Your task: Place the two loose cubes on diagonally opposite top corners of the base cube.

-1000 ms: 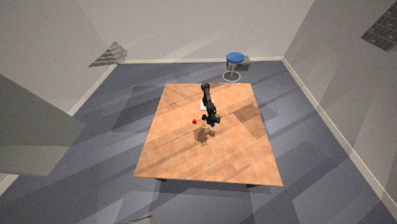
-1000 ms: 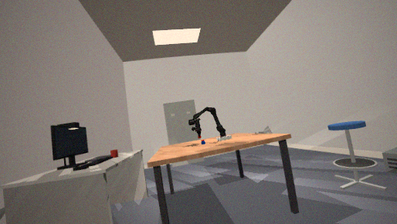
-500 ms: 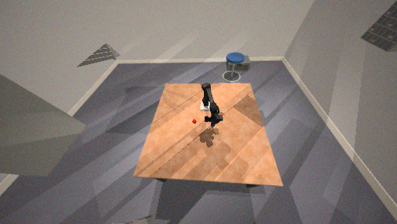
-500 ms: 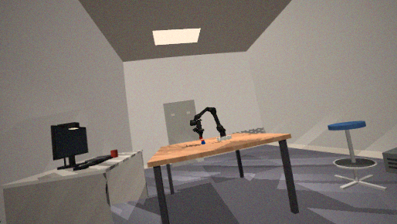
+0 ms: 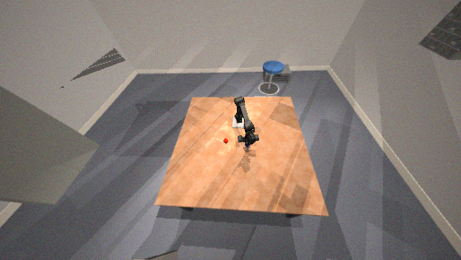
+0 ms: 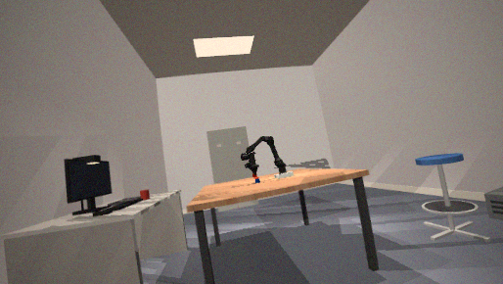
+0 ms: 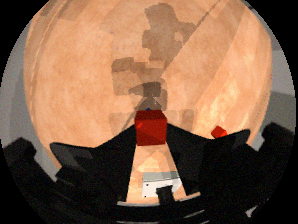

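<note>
Right now my gripper tip is 6 cm above the blue cube and 2 cm past it.
</note>
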